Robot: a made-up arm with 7 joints.
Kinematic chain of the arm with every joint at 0, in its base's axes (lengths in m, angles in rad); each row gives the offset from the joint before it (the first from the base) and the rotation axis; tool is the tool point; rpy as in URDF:
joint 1: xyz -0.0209 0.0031 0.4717 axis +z
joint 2: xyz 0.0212 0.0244 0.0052 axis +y
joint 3: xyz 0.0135 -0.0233 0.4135 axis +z
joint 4: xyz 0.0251 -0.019 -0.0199 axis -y
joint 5: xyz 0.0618 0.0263 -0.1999 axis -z
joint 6: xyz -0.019 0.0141 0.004 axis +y
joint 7: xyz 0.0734 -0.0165 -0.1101 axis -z
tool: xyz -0.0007 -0.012 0.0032 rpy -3.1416 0 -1.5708
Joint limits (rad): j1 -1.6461..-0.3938 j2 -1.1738..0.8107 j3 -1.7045..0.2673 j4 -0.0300..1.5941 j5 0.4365..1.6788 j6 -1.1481..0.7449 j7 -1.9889..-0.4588
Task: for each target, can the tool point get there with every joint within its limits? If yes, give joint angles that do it. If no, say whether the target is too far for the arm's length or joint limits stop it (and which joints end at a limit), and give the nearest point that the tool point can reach.
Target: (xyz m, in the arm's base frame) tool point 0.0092 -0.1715 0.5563
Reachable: yes | joints -0.5131 0.3580 -0.8076 0.1224 1.4608 -0.0531 -1.7938
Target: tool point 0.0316 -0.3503 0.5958
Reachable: yes | joints -1.0162 0.4716 -0.2308 0.4669 1.0471 -0.6758 -1.8248
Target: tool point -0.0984 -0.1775 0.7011
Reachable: yes | joints -0.5982 0.0621 -1.0455 0.2488 1.2950 -0.8857 -1.6195
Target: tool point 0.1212 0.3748 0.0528
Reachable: no: joint limits stop it (at a limit: joint 1, joint 2, joint 3, joint 4, joint 5) | nearest point -0.0533 0.2076 0.4583 | short by 0.472 m
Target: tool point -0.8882 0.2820 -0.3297
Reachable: no: too far | nearest point -0.4728 0.1484 0.5169 | short by 0.952 m
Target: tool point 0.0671 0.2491 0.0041
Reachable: no: joint limits stop it (at a limit: joint 1, joint 2, joint 3, joint 4) | nearest point -0.0579 0.1783 0.4485 | short by 0.467 m
